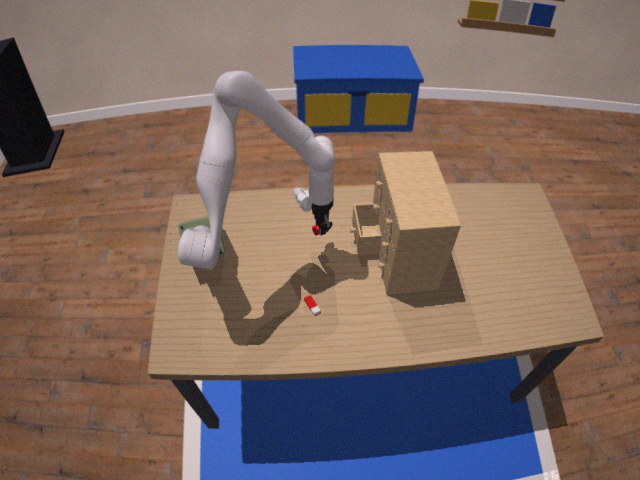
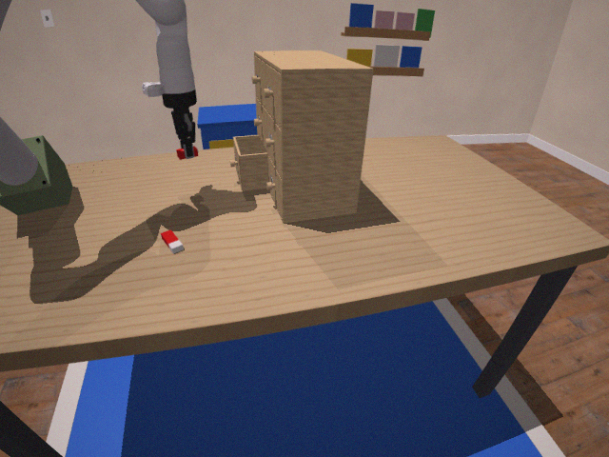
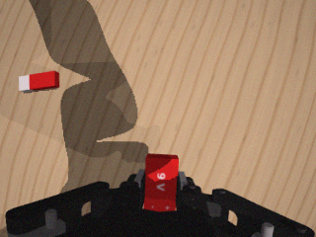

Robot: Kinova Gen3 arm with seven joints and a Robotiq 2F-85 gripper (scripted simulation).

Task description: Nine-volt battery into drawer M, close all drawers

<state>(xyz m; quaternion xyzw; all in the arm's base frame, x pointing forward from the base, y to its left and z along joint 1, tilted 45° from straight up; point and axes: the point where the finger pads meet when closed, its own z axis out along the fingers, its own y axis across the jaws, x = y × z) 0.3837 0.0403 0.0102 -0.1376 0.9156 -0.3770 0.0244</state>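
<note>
The nine-volt battery lies 1 cm ahead of my hand and 1 cm below it. The rest, counted from my hand: red-and-white object (5 cm behind, 22 cm to the right, 11 cm below).
</note>
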